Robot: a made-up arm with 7 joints.
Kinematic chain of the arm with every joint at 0, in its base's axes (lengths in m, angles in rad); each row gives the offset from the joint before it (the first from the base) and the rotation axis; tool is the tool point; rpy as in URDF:
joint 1: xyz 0 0 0.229 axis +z
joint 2: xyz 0 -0.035 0.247 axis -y
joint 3: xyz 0 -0.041 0.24 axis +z
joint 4: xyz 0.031 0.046 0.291 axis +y
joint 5: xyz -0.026 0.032 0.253 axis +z
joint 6: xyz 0 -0.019 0.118 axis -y
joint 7: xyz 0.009 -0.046 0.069 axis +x
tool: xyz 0 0 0 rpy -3.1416 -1.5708 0
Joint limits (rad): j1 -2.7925..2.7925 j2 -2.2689..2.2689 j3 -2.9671..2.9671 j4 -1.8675..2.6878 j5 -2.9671..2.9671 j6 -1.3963..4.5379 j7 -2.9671..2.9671
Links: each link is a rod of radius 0.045 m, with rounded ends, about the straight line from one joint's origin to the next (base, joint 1, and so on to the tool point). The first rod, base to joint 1, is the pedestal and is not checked.
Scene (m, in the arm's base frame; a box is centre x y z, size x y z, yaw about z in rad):
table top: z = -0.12
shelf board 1: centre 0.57 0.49 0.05 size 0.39 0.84 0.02 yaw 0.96
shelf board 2: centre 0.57 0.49 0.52 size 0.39 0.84 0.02 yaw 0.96
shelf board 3: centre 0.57 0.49 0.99 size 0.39 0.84 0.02 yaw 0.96
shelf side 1: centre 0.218 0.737 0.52 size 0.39 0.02 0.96 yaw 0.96
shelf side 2: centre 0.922 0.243 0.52 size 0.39 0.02 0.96 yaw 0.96
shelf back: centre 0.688 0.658 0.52 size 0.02 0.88 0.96 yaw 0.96
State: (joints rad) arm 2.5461 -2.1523 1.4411 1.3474 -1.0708 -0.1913 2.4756
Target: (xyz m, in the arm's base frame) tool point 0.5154 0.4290 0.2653
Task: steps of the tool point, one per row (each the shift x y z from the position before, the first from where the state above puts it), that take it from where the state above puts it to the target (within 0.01 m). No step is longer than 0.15 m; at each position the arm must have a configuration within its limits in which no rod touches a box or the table.
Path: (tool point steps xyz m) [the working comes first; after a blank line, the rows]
Joints at the target: 0.1612 -2.2689 2.0006 1.6127 -1.0261 -0.3452 2.4756
Straight joint move there: touches shelf side 1.

1: 0.0440 0.1409 0.0125
2: 0.0725 0.1235 0.0147
3: 0.0958 0.1006 0.0168
4: 0.1128 0.0733 0.0184
5: 0.1229 0.0434 0.0196
6: 0.1256 0.0124 0.0205
7: 0.1247 -0.0070 0.0191
8: 0.1158 -0.0372 0.0192
9: 0.0999 -0.0635 0.0192
10: 0.0778 -0.0843 0.0190
11: 0.0516 -0.0984 0.0188
12: 0.0854 0.1032 0.0032
13: 0.0611 0.1060 -0.0032

